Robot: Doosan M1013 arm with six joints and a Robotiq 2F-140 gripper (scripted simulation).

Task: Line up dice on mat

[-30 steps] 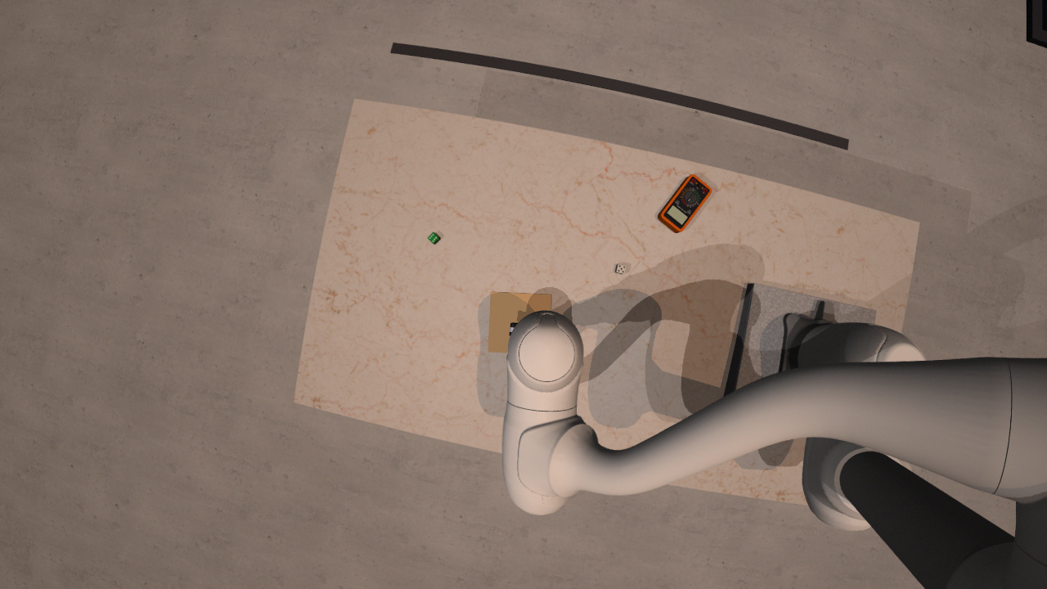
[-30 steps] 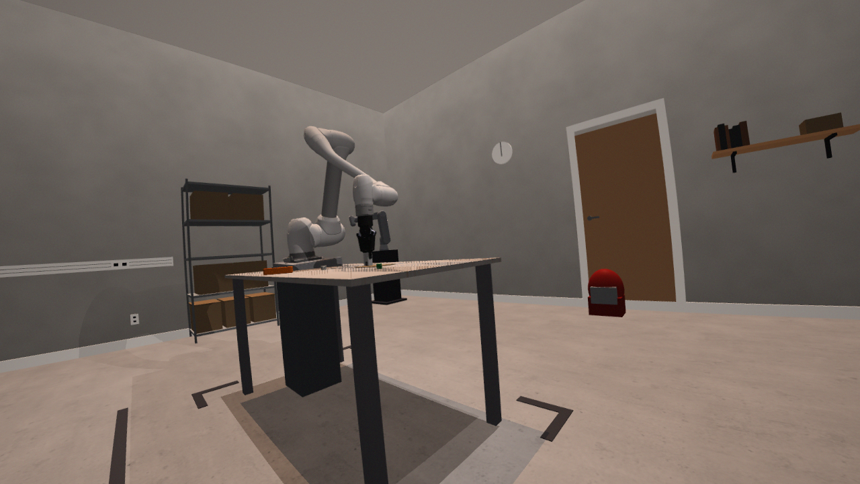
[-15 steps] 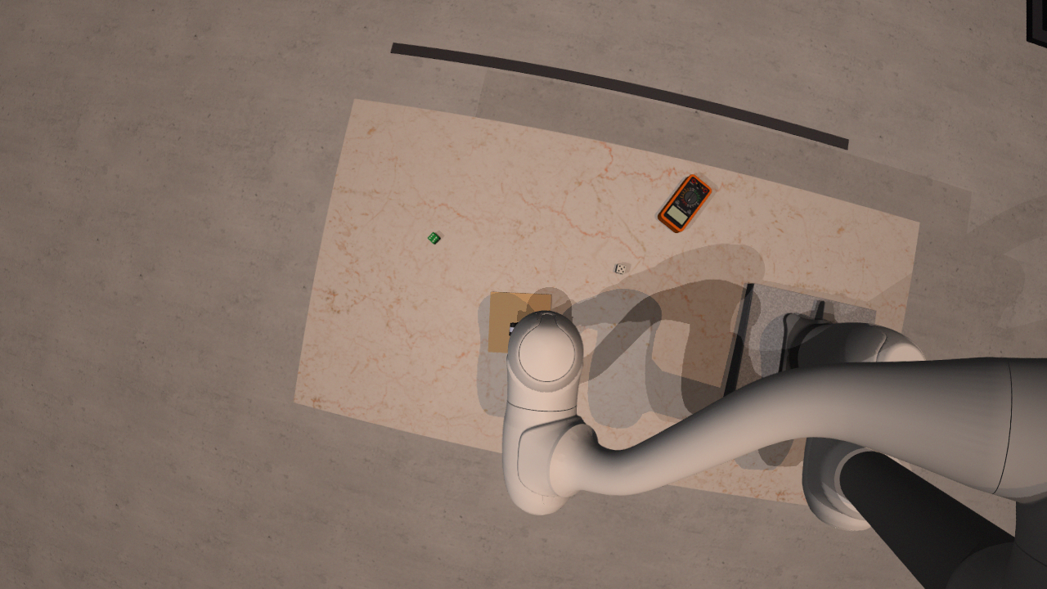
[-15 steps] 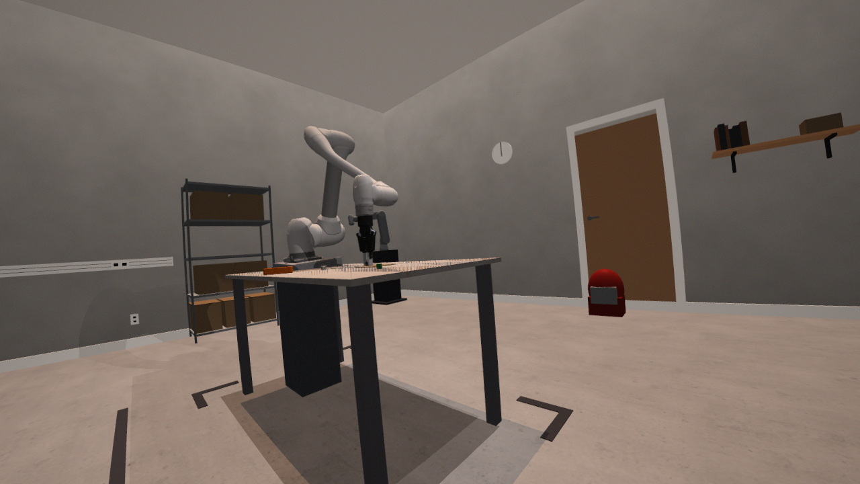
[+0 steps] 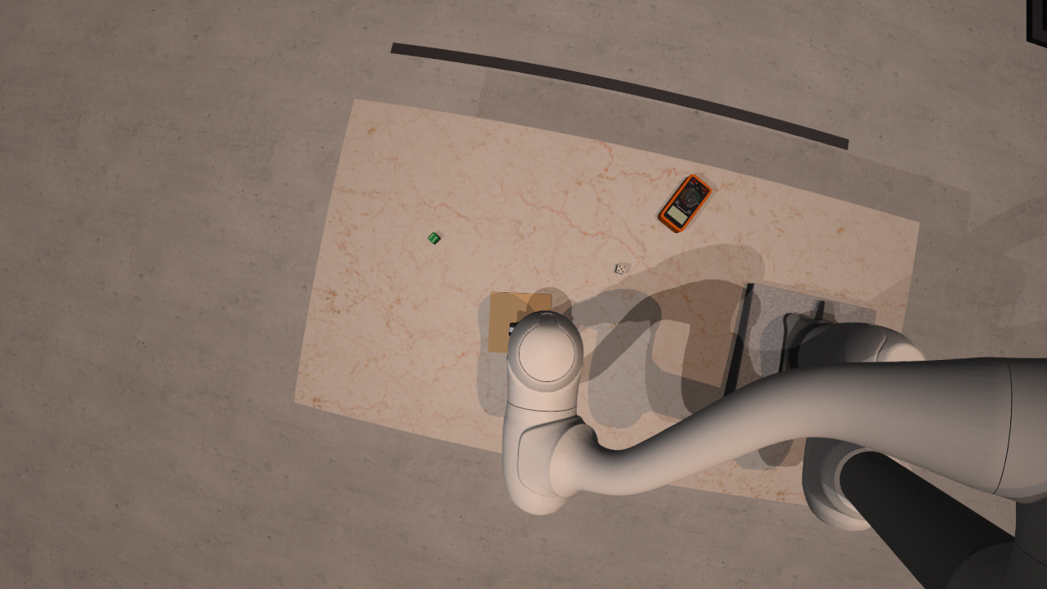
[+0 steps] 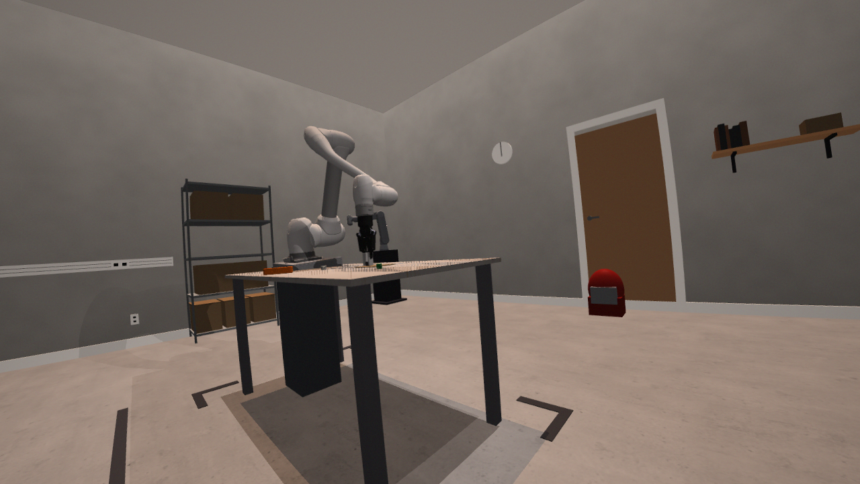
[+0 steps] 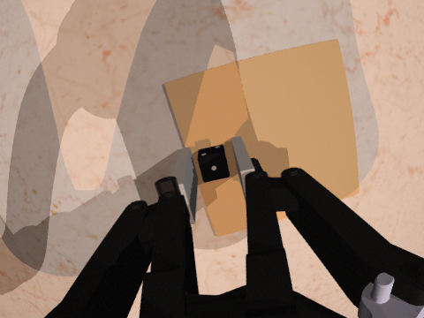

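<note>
Right now the black die is 20 mm below my hand. From my hand the other things lie so: white die (160 mm behind, 160 mm to the right, 30 mm below); mat (50 mm ahead, 40 mm below); green die (280 mm ahead, 160 mm to the right, 30 mm below).
</note>
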